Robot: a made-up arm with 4 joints.
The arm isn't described. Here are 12 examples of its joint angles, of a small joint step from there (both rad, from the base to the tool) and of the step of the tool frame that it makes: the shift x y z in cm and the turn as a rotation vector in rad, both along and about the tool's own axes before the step.
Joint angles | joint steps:
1: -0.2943 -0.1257 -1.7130 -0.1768 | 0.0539 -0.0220 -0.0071 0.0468
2: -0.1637 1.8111 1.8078 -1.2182 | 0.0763 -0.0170 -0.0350 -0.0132
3: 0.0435 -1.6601 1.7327 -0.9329 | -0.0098 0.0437 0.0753 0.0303
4: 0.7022 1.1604 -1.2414 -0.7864 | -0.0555 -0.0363 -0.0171 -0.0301
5: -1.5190 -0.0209 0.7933 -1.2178 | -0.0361 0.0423 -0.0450 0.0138
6: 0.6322 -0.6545 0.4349 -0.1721 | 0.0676 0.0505 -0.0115 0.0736
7: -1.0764 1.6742 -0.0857 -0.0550 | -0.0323 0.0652 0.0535 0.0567
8: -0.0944 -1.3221 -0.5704 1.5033 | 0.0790 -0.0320 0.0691 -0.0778
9: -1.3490 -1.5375 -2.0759 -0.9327 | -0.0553 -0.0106 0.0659 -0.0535
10: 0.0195 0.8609 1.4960 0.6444 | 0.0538 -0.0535 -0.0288 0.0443
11: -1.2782 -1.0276 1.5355 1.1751 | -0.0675 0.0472 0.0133 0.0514
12: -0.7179 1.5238 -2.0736 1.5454 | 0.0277 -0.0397 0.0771 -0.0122
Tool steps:
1: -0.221 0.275 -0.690 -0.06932 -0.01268 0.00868
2: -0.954 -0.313 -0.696 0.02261 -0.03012 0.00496
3: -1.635 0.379 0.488 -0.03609 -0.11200 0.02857
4: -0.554 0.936 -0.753 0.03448 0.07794 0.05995
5: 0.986 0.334 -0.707 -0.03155 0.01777 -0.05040
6: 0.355 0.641 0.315 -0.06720 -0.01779 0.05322
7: -0.291 0.498 0.744 -0.08629 -0.06651 -0.03336
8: 1.263 -1.265 -0.905 0.04663 0.09091 -0.00652
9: -0.741 -0.169 0.818 0.00243 -0.06867 -0.00755
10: 0.282 -2.182 -0.720 0.00058 0.00328 -0.06533
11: -1.304 -1.218 3.786 -0.01712 -0.13476 -0.04044
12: -0.106 -0.903 2.022 -0.02473 -0.08820 -0.03467
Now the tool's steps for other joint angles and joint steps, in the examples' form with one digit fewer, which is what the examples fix.
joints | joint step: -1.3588 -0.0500 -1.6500 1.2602 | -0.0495 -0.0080 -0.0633 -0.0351
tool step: 0.77 0.22 -1.10 0.0585 0.0728 -0.0006
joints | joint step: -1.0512 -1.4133 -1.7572 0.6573 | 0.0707 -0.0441 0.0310 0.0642
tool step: -1.21 0.40 1.51 0.0166 -0.0510 0.0299
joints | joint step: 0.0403 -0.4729 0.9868 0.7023 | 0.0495 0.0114 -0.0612 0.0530
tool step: 0.86 0.27 -1.13 0.0304 0.0200 0.0502
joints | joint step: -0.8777 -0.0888 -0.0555 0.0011 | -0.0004 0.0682 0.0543 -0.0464
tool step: -0.49 0.73 -0.36 -0.0502 -0.0076 -0.0142
